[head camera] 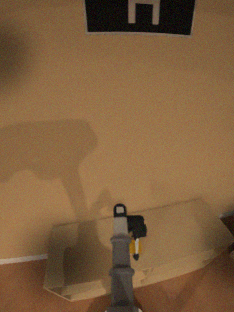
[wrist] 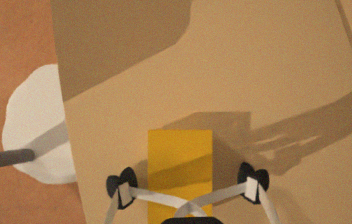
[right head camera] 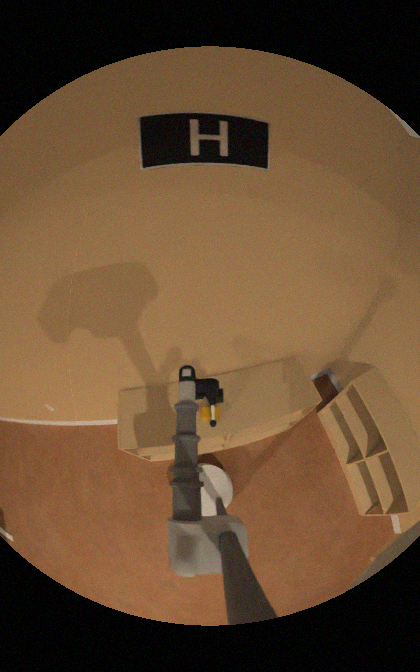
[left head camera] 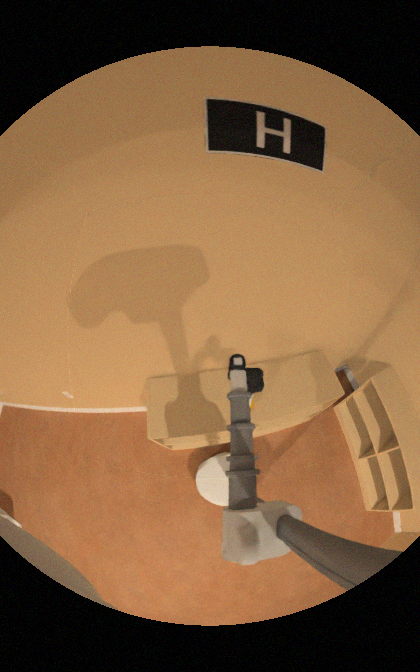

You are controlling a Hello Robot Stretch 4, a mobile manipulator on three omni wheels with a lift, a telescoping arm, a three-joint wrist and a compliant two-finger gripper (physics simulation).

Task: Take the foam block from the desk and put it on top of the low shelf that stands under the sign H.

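Places are measured from the robot's base along level axes (x ahead, y left, z up), in metres.
Pixels of known places: gripper, fingertip midpoint: (head camera: 134,247) (wrist: 187,178); robot's base, origin of the base link: (left head camera: 224,477).
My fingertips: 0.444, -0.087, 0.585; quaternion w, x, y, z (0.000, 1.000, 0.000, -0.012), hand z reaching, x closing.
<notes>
For each thing: its top centre in the pictures, then the offset to it from my fingertips, as dx, dy, dz. Level surfaces: height alone.
- foam block, middle of its top: (wrist: 179,178) (left head camera: 244,400) (head camera: 133,245) -0.006, +0.011, +0.043
- low shelf, its level: dz -0.002
- sign H, middle of its top: (left head camera: 273,106) +0.274, -0.013, +1.239
The foam block (head camera: 140,247) (left head camera: 252,403) (right head camera: 206,413) (wrist: 180,150) is a yellow-orange box. It lies on top of the low shelf (head camera: 180,230) (left head camera: 295,385) (right head camera: 265,390) (wrist: 240,50), which stands against the wall under the sign H (head camera: 110,20) (left head camera: 230,127) (right head camera: 165,142). My gripper (head camera: 136,255) (right head camera: 213,422) (wrist: 187,178) is open around the block. In the wrist view a gap shows between each fingertip and the block's sides. The block's near end is hidden by the gripper body. The desk cannot be made out.
A white round object (left head camera: 212,480) (right head camera: 222,480) (wrist: 35,110) is at the floor in front of the low shelf. A second shelf unit with open compartments (left head camera: 400,415) (right head camera: 395,430) stands to the right. A dark brown gap with a pale edge shows between the two shelves.
</notes>
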